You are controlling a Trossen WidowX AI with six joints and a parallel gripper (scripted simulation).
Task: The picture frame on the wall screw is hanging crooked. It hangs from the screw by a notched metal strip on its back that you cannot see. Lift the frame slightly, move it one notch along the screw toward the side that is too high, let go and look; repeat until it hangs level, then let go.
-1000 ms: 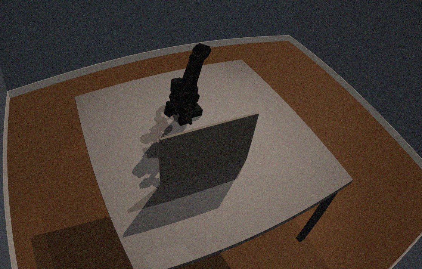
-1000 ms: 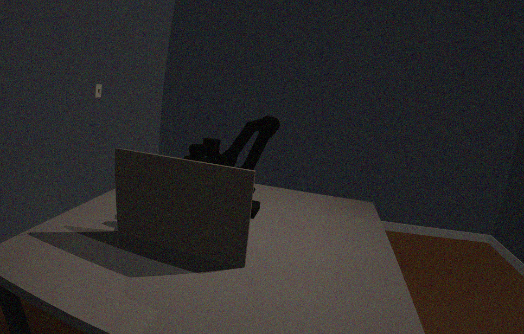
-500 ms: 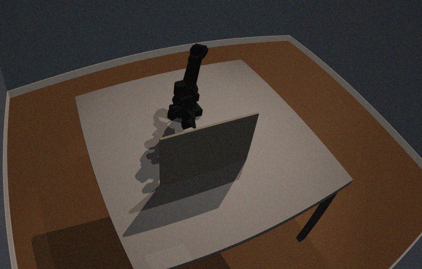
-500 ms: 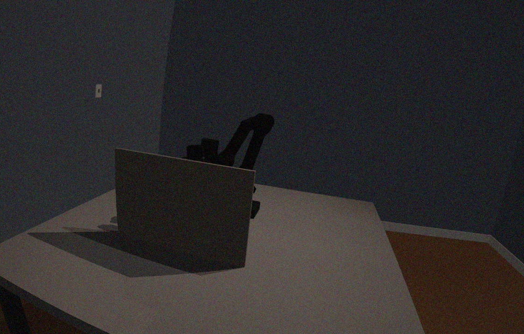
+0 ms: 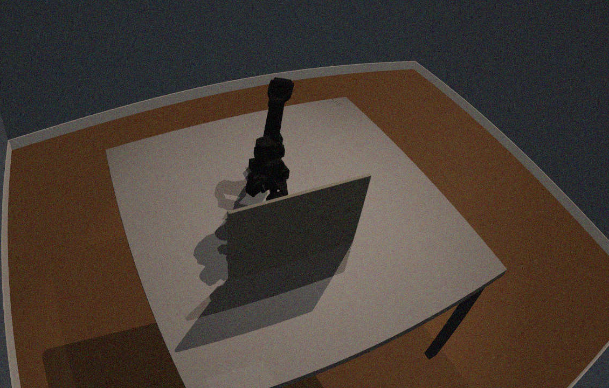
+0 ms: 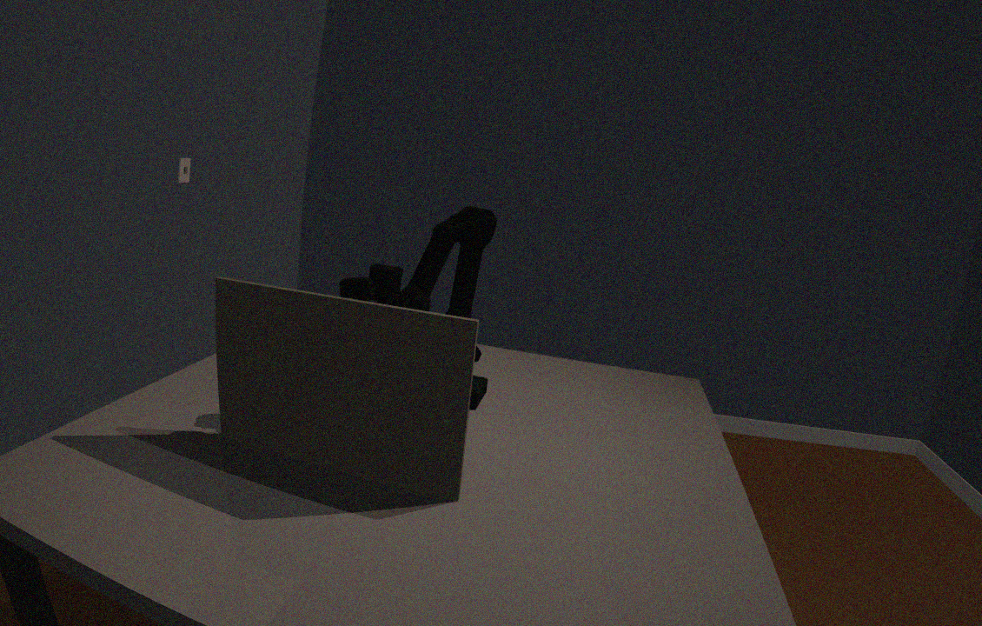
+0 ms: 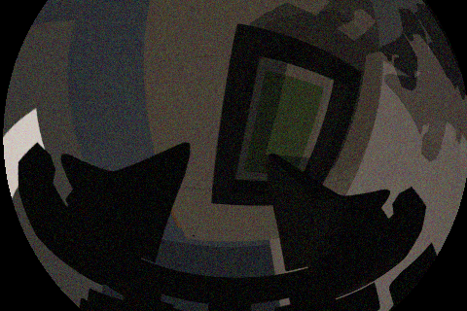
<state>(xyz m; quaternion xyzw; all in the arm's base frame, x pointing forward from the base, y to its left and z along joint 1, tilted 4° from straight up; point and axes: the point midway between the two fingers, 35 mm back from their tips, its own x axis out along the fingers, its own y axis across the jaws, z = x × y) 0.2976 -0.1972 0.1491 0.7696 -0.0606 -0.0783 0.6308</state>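
Now: the dark picture frame 5 cm ahead of my gripper tip, 1 cm to the right of it and 5 cm below it. Also, from my gripper tip: wall panel: 6 cm ahead, 6 cm below.
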